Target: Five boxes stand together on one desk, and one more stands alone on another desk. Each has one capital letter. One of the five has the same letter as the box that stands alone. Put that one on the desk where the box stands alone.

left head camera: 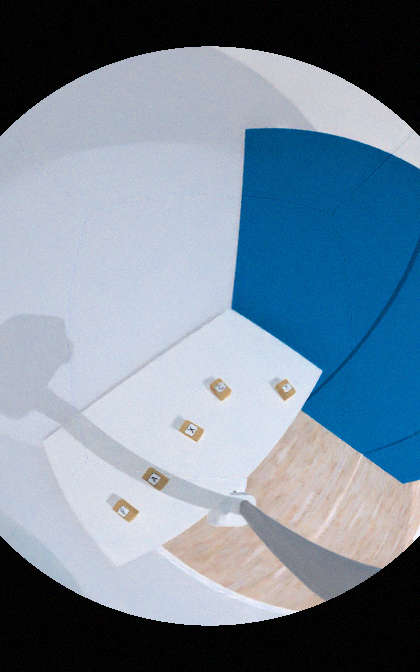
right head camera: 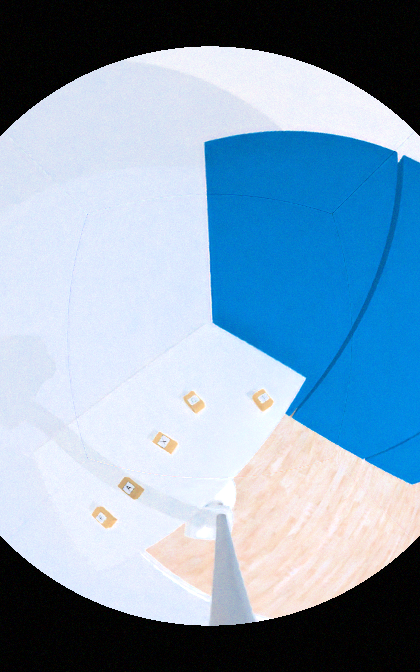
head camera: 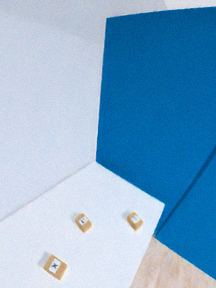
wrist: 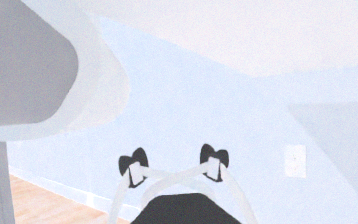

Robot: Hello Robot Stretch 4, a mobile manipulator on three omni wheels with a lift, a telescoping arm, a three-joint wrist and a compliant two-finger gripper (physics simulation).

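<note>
Five tan boxes with white letter labels stand on a white desk. The C box is near the back corner. The T box is near the right edge. The X box is in the middle, then the A box and the F box at the far end. Some labels are faint. My gripper is open and empty, facing a wall. The box standing alone does not show.
A blue panel rises at the desk's far side. A pale wall stands behind the desk. Wood floor lies beside it. The wrist view shows a white wall plate.
</note>
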